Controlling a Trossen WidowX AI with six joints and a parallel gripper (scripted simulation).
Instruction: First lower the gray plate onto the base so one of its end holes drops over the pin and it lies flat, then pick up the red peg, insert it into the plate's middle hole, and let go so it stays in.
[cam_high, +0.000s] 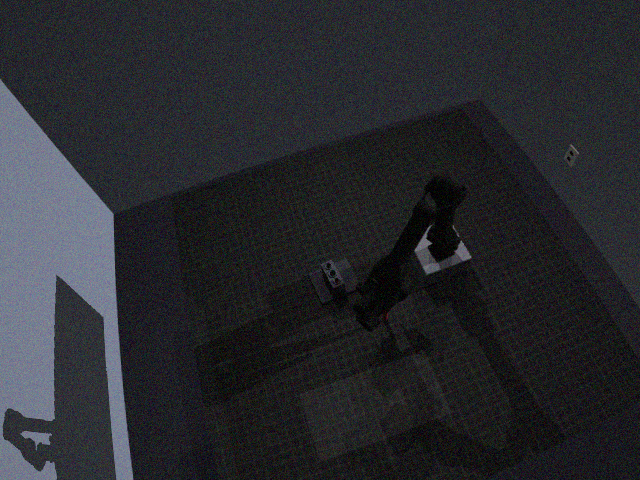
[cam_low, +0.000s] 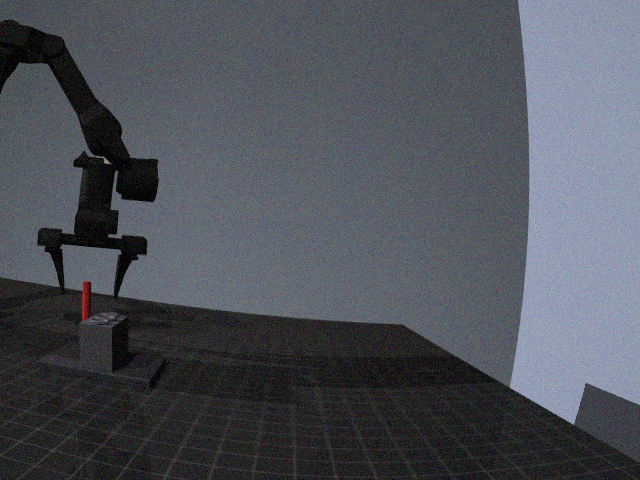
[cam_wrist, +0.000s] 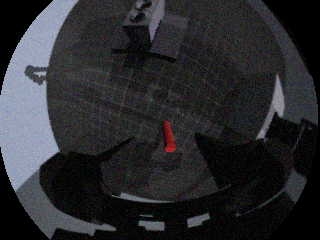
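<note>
Right now the red peg is 2 cm below my gripper tip. The rest, counted from my gripper tip: gray plate (20 cm to the right, 8 cm ahead, 1 cm below).
</note>
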